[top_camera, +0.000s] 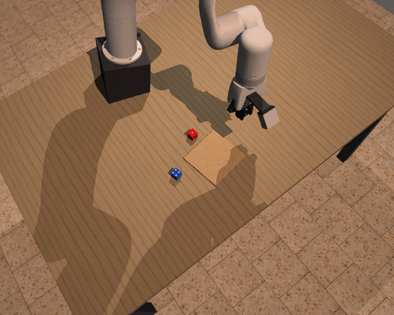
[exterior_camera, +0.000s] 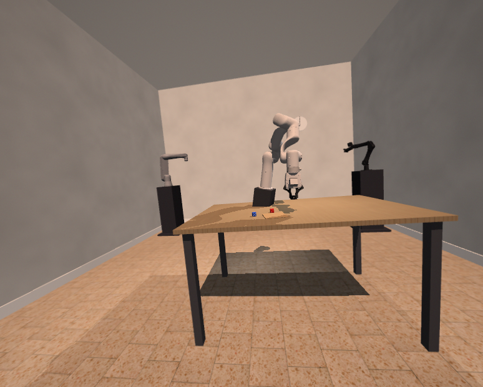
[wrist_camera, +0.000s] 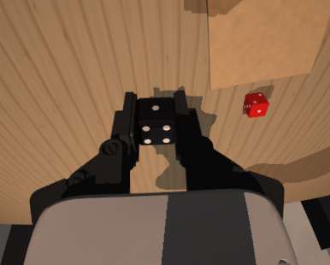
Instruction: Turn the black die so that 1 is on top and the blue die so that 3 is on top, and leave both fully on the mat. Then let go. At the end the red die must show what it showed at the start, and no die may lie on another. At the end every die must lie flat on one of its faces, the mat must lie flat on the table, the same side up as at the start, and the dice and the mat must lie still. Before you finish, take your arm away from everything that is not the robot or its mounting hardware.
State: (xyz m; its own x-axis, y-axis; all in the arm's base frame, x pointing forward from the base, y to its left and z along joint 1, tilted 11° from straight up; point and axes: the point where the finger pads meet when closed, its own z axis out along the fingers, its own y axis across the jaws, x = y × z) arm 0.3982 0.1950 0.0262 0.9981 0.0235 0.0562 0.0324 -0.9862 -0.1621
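Right now the tan mat is 13 cm to the right of my hand, 11 cm below it and 3 cm ahead of it. Also, from my hand: red die 14 cm to the right, 10 cm below, 7 cm behind; then blue die 26 cm to the right, 10 cm below, 2 cm ahead; then black die 1 cm below.
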